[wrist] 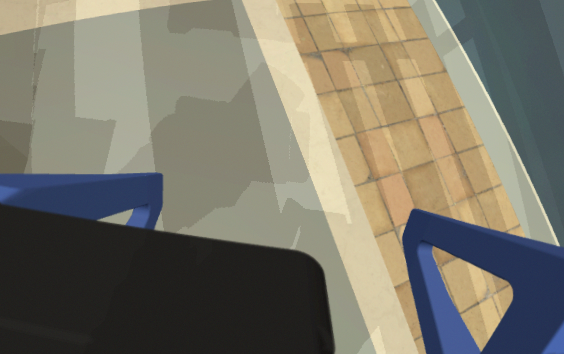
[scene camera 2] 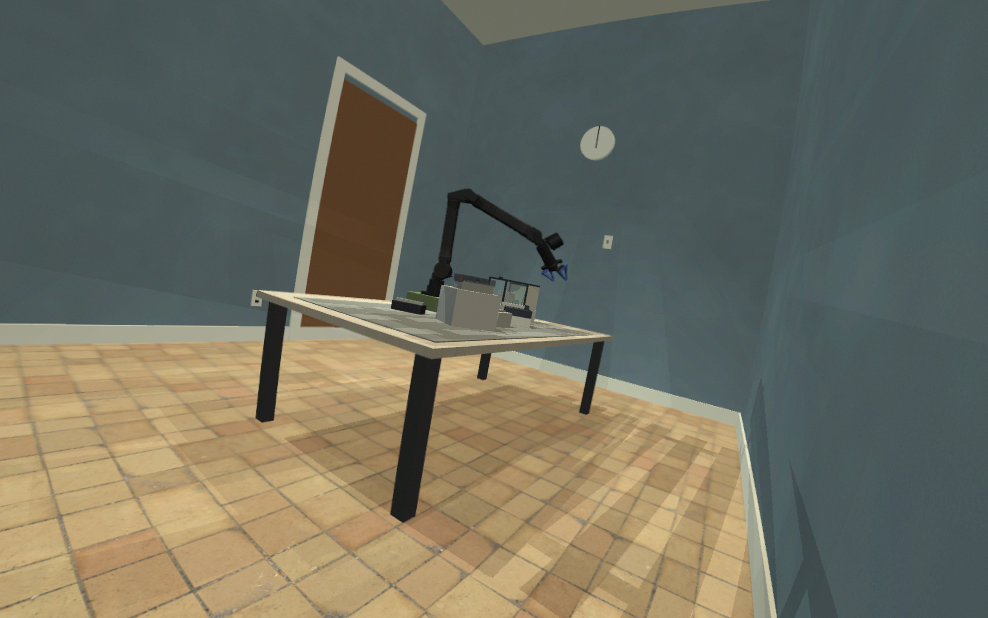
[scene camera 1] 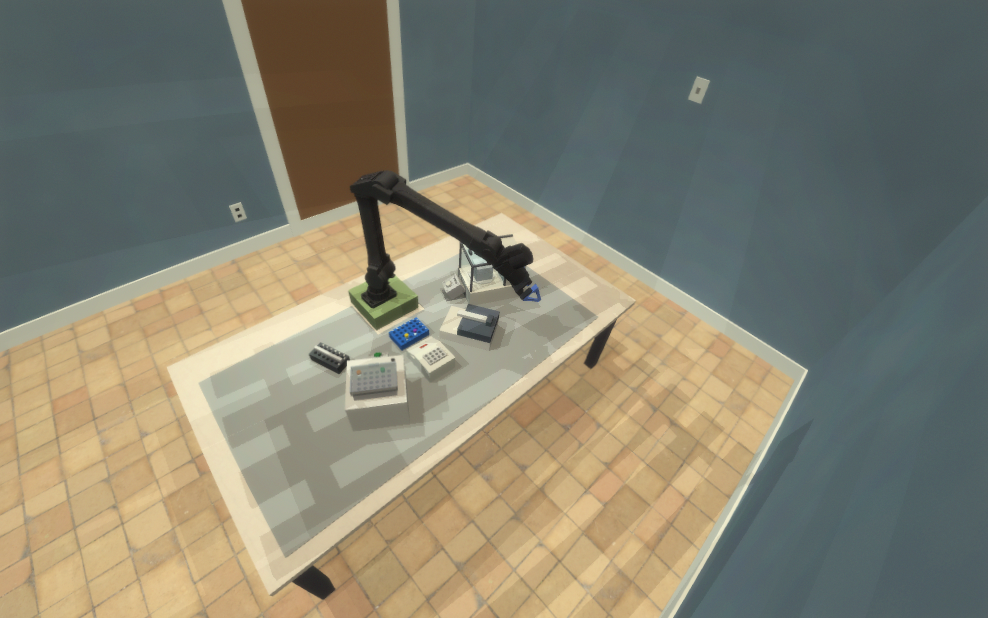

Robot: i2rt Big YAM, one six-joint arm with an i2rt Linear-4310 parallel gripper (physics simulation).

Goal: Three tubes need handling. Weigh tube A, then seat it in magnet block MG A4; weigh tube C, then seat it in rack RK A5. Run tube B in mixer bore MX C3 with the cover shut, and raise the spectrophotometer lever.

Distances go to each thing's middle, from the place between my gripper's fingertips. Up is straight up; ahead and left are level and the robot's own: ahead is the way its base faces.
Labels:
My gripper is now 17 cm past the dark grey and cream device (scene camera 1: 475,326), 14 cm to the left of it and 20 cm above it. Round my hand: glass-box balance (scene camera 1: 483,284) (30 cm behind, 11 cm to the left, 14 cm below).

